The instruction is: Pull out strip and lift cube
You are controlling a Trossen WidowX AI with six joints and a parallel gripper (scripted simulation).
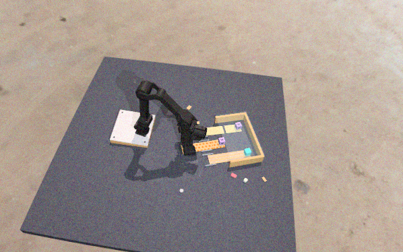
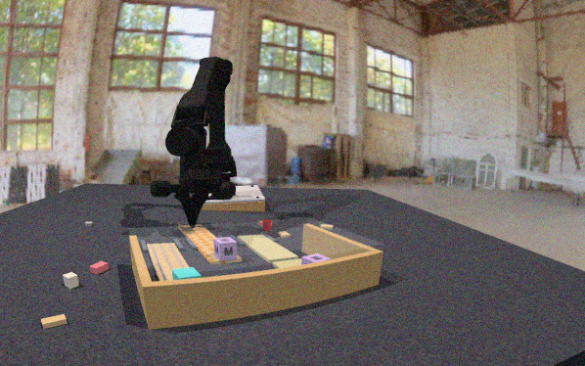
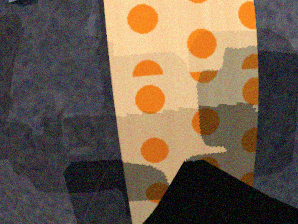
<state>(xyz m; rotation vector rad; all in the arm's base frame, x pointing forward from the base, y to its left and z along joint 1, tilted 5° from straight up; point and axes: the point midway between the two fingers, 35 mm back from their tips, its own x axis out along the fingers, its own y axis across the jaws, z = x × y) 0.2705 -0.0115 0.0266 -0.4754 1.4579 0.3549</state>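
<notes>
The dotted strip is 8 cm ahead of my gripper tip and 5 cm to the left of it. Also, from my gripper tip: red piece: 5 cm behind, 16 cm to the left, 1 cm above; then white cube: 36 cm ahead, 9 cm to the right.
</notes>
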